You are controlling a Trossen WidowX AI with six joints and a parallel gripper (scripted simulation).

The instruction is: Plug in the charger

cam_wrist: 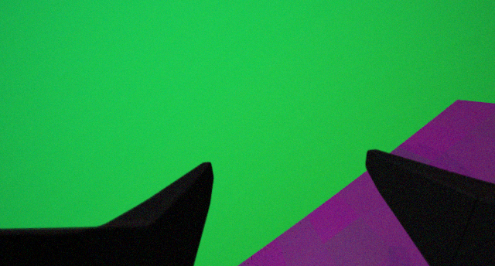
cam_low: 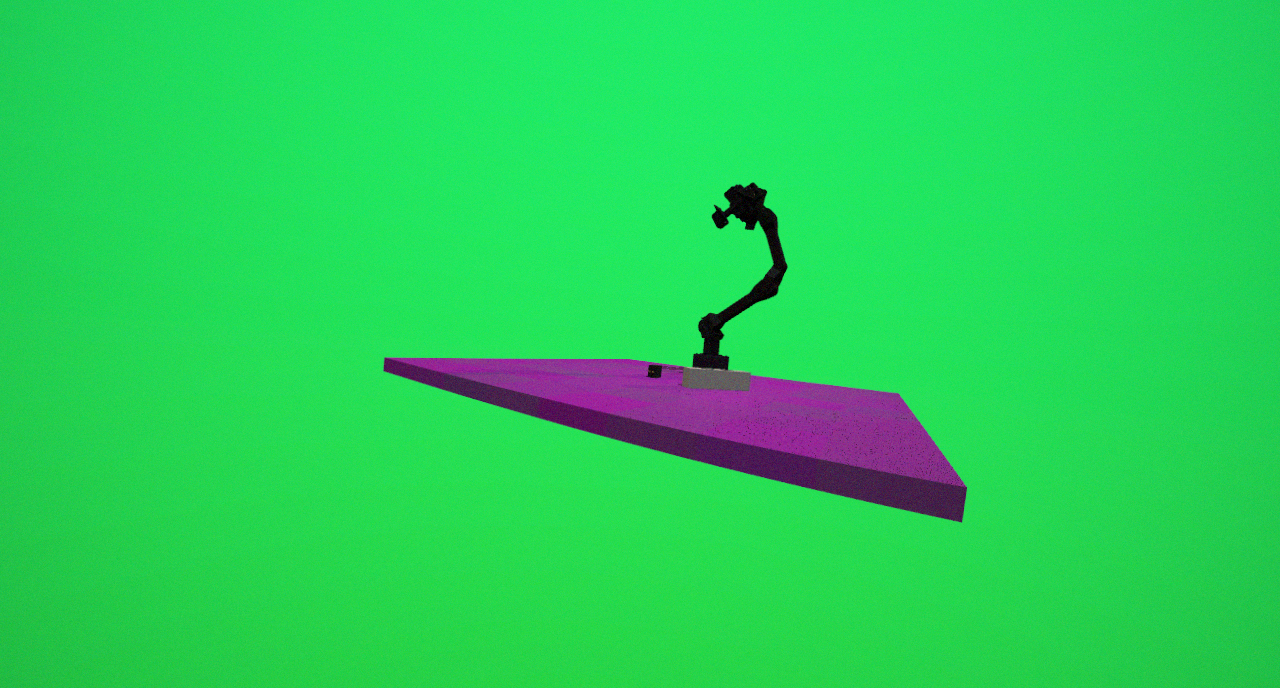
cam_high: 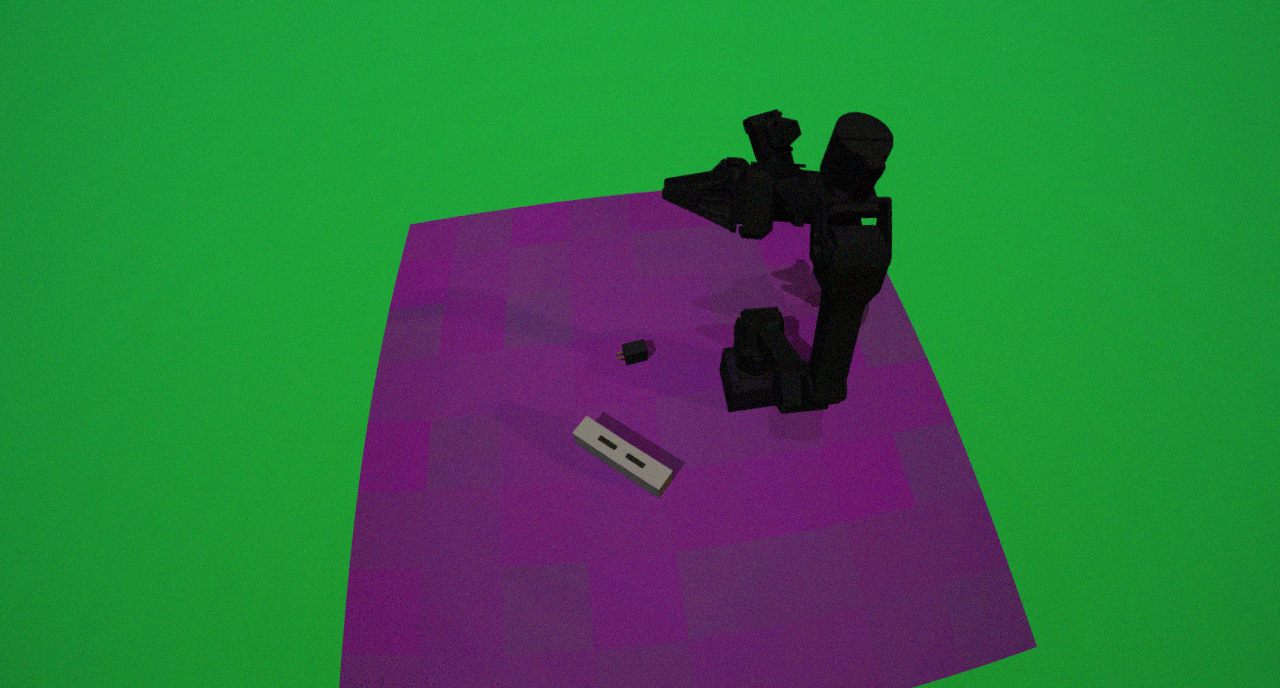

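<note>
My gripper tip is 59 cm above the two-prong charger, 17 cm to the left of it and 8 cm short of it.
</note>
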